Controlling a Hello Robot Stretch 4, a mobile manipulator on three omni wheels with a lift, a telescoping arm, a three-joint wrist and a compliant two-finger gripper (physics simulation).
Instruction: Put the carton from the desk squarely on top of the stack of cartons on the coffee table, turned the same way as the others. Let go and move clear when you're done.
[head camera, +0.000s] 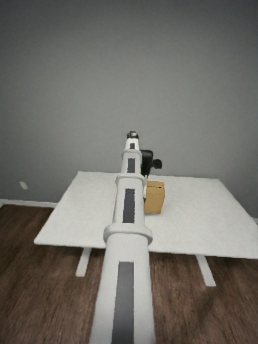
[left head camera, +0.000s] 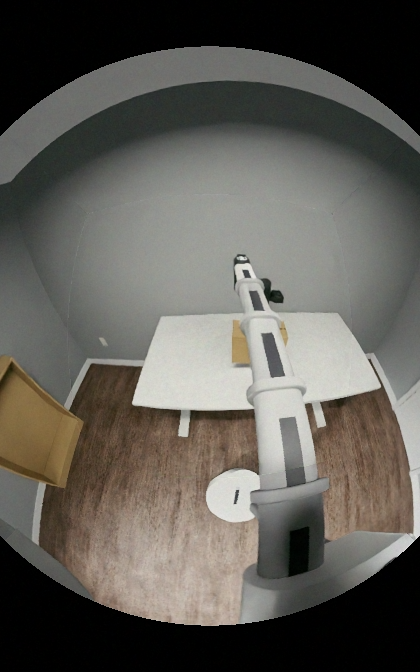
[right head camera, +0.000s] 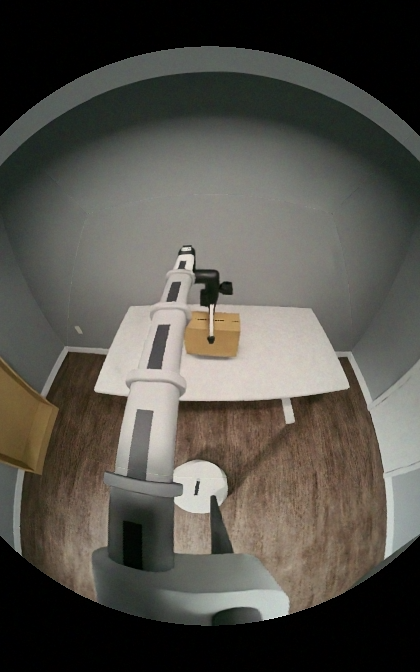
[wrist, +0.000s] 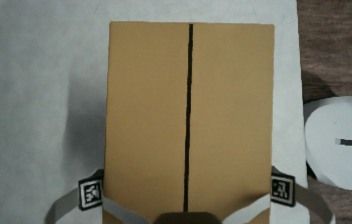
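Places are measured from the robot's base along level axes (x ahead, y left, z up), in millimetres.
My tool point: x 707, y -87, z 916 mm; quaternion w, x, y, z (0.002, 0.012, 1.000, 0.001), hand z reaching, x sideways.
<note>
Behind a point stands the place of what it marks.
The brown carton (head camera: 155, 200) @(x 641, y -160, z 932 mm) (left head camera: 241, 347) (right head camera: 226, 343) (wrist: 145, 100) @(x 732, y -161, z 988 mm) is upright, with a dark seam along its top. My gripper (right head camera: 211, 329) (wrist: 187, 191) @(x 707, y -87, z 917 mm) points down and is shut on it, with the fingertips pressed to two opposite sides in the wrist view. The carton appears slightly raised above the white desk (head camera: 200, 225) @(x 645, y -521, z 692 mm) (left head camera: 175, 377) (right head camera: 290, 355) (wrist: 40, 55) @(x 1002, y -294, z 692 mm), with a shadow beside it. The arm hides part of the carton in the left head view, and the far finger is hidden in the right head view. The coffee table and its stack do not show in these views.
A white round object (left head camera: 231, 505) (right head camera: 201, 495) (wrist: 325, 150) @(x 109, y 31, z 187 mm) is low in front of the desk. A tan open-fronted piece of furniture (left head camera: 70, 452) (right head camera: 45, 440) is at the left. A grey wall stands behind the desk, and white panels are at the right.
</note>
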